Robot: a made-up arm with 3 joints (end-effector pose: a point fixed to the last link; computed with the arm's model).
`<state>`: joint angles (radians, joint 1 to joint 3).
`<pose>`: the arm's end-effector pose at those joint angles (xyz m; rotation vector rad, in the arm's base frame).
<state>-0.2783 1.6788 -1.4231</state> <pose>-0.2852 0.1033 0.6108 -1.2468 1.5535 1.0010</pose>
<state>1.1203 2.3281 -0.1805</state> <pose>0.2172 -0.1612 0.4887 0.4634 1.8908 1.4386</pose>
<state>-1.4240 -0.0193 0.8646</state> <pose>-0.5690 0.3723 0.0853 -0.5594 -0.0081 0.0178</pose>
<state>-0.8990 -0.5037 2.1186</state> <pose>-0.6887 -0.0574 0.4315 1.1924 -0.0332 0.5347</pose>
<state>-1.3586 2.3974 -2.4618</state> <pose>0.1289 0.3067 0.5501 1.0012 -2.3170 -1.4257</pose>
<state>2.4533 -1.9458 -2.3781</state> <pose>0.1483 0.4598 0.2260 0.0498 1.4555 -1.2918</pose>
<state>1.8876 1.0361 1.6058</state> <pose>0.0182 -0.5445 -0.1341 -2.4547 -1.4070 -0.1996</pose>
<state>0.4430 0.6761 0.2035</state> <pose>-0.3543 0.0248 0.6341 0.6213 0.6827 0.0821</pose>
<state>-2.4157 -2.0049 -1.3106</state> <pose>0.2419 -0.2049 0.3697 1.4765 2.0551 -1.2672</pose>
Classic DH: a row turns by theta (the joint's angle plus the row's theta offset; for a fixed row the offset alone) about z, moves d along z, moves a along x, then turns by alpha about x. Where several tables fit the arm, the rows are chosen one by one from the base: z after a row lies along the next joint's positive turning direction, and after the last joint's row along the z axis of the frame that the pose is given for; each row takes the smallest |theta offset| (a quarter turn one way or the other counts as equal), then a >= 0, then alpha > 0; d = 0 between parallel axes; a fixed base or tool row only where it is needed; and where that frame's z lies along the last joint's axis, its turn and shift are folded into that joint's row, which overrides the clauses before.
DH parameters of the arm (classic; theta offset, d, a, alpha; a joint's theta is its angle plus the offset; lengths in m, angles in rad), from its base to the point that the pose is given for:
base (fixed): 1.5708 0.1509 0 1.5708
joint 1: 1.5708 -0.1245 0.0129 1.5708
joint 2: 0 -0.082 0.1059 -1.5708
joint 3: -1.5708 -0.4377 0.3197 -1.5708
tool (fixed): -1.5708 0.008 0 0

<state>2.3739 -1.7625 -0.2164</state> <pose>-0.0853 0.1285 0.6181 1.4880 -0.5572 -1.9702</pose>
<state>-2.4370 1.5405 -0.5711</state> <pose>-0.1979 0.1448 -0.3148 -2.1837 1.2643 -1.7058</pose>
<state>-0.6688 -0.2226 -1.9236</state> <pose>-0.5079 -0.3161 0.0492 -2.5786 -0.2424 -0.1758</pose>
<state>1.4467 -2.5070 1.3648</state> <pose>-0.0213 0.5777 0.0542 0.9365 -2.8887 -0.1184</pose>
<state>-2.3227 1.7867 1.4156</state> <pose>0.3824 0.2832 -0.0585 -0.6464 -0.5391 -1.7529</pose>
